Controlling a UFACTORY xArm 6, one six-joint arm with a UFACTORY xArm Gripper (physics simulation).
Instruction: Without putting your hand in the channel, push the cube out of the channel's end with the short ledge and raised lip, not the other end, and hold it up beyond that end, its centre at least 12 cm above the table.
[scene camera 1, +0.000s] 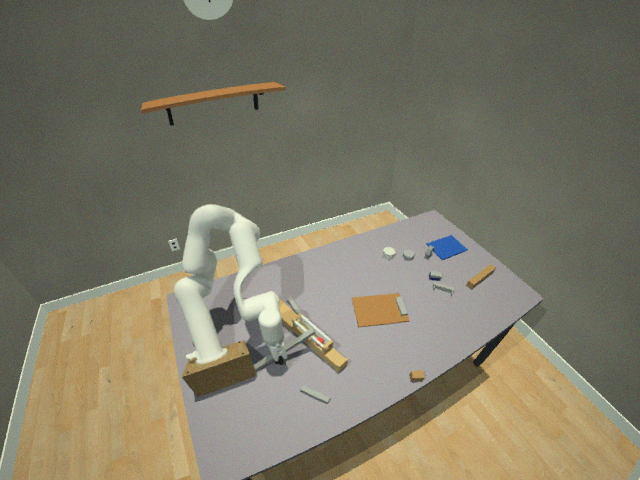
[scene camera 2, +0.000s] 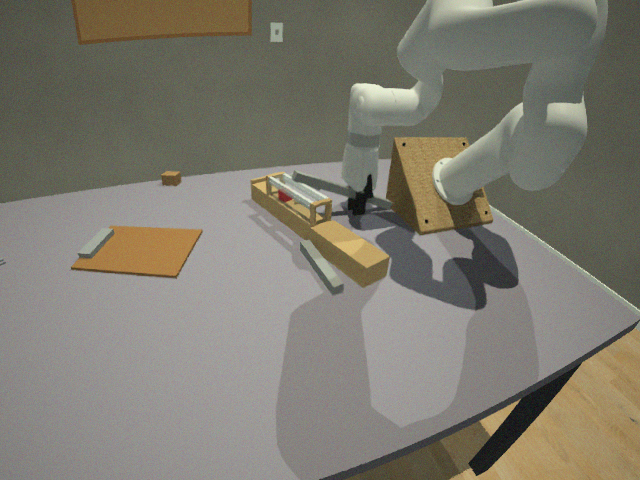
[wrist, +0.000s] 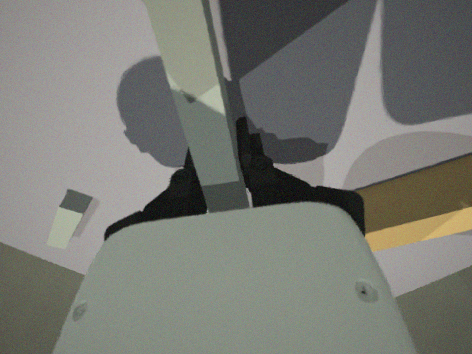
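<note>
The red cube (scene camera 1: 320, 339) (scene camera 2: 284, 195) sits inside the wooden channel (scene camera 1: 325, 354) (scene camera 2: 279, 217) under clear rails, nearer the end with the short ledge and raised lip. That end is at the lower right in scene view 1 and far left in scene view 2. The other end is a long solid block. My gripper (scene camera 1: 279, 359) (scene camera 2: 358, 204) (wrist: 226, 138) is shut on a long grey bar (scene camera 1: 298, 339) (scene camera 2: 323, 184) (wrist: 207, 135), low beside the channel. The bar's far tip overlaps the channel in scene view 1; contact cannot be told. The cube does not show in the wrist view.
The brown wedge base (scene camera 1: 222, 369) (scene camera 2: 434, 180) stands close to the gripper. Another grey bar (scene camera 2: 320, 266) lies beside the channel's block end. A short grey bar (scene camera 1: 315, 394) (wrist: 70, 217) lies nearby. An orange board (scene camera 1: 377, 311) (scene camera 2: 149, 253) and a small wooden block (scene camera 1: 417, 375) (scene camera 2: 171, 178) lie farther off.
</note>
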